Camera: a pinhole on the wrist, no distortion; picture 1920 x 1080 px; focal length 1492.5 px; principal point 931.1 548.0 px. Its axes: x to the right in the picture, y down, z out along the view. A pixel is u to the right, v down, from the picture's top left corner.
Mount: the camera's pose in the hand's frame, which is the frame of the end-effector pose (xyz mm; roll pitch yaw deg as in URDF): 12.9 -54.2 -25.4 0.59 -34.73 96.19
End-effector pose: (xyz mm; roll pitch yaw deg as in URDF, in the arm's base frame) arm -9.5 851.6 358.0 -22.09 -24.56 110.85
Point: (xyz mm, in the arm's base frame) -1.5 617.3 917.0
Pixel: 1632.9 545.6
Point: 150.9 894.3 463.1
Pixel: outside the picture
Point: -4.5 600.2 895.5
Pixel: 1675.3 602.5
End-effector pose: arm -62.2 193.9 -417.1 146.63 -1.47 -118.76
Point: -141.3 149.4 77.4
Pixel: behind the camera
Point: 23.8 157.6 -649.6
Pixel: 762.3 863.4
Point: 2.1 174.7 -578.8
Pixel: 935.5 966.9
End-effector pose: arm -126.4 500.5 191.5 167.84 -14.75 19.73
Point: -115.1 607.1 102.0
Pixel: 1020.8 528.3
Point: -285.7 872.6 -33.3
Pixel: outside the picture
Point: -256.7 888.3 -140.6
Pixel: 300.6 1019.3
